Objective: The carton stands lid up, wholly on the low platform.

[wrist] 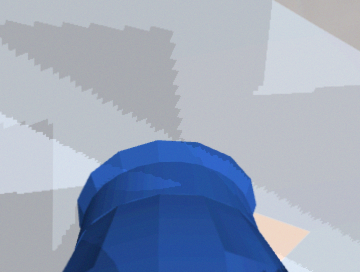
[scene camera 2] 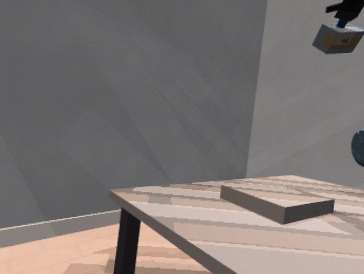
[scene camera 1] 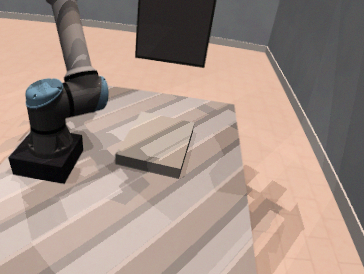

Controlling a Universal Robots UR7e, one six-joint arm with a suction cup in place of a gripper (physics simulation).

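Pixels of known places: hand, its tool point: [wrist: 168, 174] [scene camera 2: 338, 30]; arm's base, origin of its link: [scene camera 1: 51, 145].
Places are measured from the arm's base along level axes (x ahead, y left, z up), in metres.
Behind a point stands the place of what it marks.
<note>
A pale grey carton [scene camera 2: 340, 40] @[x 0.284, y -0.124, z 0.606 m] with orange-brown patches and dark print on its side hangs at the upper right in the scene camera 2 view, high above the table. My suction cup [scene camera 2: 342, 23] [wrist: 167, 170] is blue and is on the carton's upper face, holding it. The carton's pale face [wrist: 220, 65] @[x 0.319, y -0.148, z 0.692 m] fills most of the wrist view behind the cup. I cannot tell which face is the lid. The low platform [scene camera 1: 155, 145] @[x 0.366, y 0.082, z -0.026 m] [scene camera 2: 257, 204] @[x 0.380, y 0.305, z -0.047 m], a flat grey-beige slab, lies on the table with no carton on it. The carton does not show in the scene camera 1 view.
The striped wooden table [scene camera 1: 200, 225] @[x 0.516, y -0.246, z -0.074 m] [scene camera 2: 175, 212] @[x 0.516, y 0.525, z -0.074 m] bears the platform and the arm's black base block [scene camera 1: 40, 162] @[x -0.007, y -0.093, z 0.000 m], left of the platform. A large dark panel [scene camera 1: 172, 32] shows at the top of the scene camera 1 view. Grey walls [scene camera 2: 125, 100] stand beyond the table.
</note>
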